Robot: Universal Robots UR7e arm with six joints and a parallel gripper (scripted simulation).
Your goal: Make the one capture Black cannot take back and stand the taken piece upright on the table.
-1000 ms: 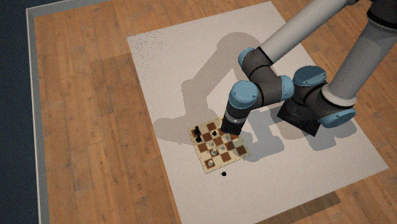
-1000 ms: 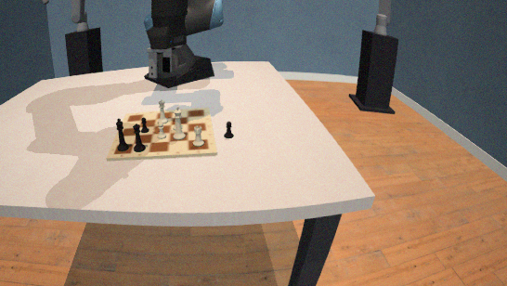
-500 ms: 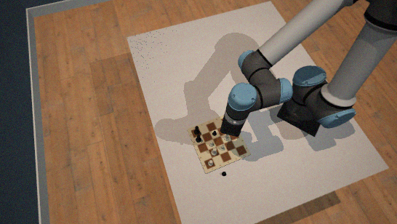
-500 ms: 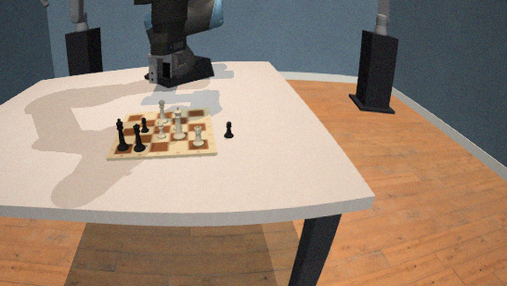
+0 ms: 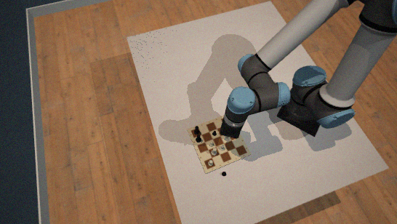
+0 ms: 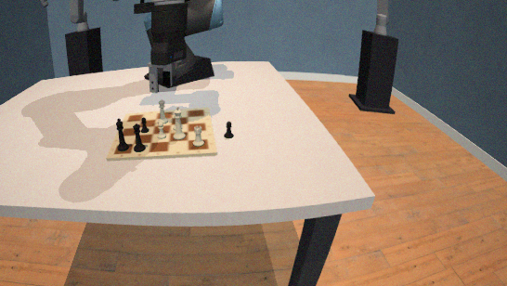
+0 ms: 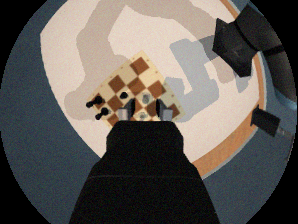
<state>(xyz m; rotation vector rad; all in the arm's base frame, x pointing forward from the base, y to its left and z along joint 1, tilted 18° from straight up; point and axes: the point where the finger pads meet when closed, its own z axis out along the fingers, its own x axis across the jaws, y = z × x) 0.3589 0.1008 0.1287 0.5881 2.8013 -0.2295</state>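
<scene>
Right now the chessboard is 40 mm ahead of my hand, 10 mm to the left of it and 100 mm below it. From my hand the other things lie so: tall white piece (70 mm ahead, 60 mm to the left, 60 mm below); white pawn (70 mm ahead, 20 mm to the left, 80 mm below).
</scene>
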